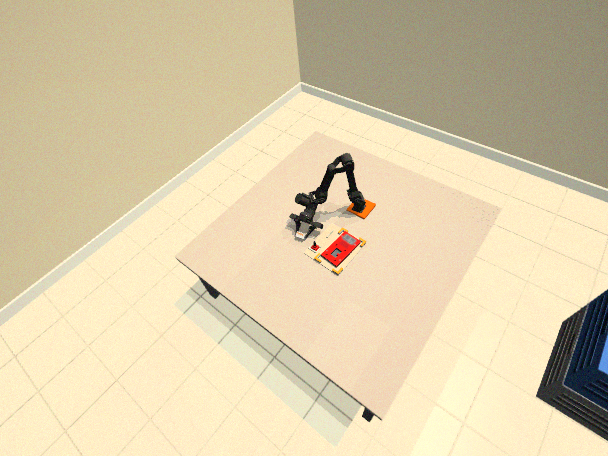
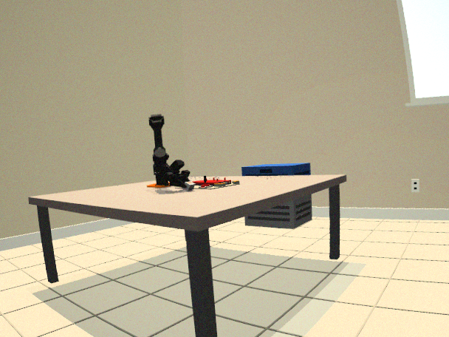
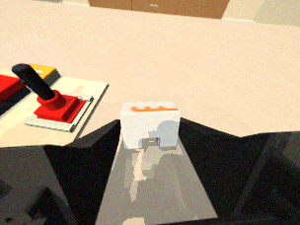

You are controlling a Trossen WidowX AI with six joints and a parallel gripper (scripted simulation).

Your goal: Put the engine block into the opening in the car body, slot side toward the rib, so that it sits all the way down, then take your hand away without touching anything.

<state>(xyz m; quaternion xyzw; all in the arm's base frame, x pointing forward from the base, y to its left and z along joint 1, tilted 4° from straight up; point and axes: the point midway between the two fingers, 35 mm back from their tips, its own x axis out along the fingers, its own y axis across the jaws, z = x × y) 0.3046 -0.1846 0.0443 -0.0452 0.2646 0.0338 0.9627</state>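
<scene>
The engine block is 10 mm behind my gripper tip.
</scene>
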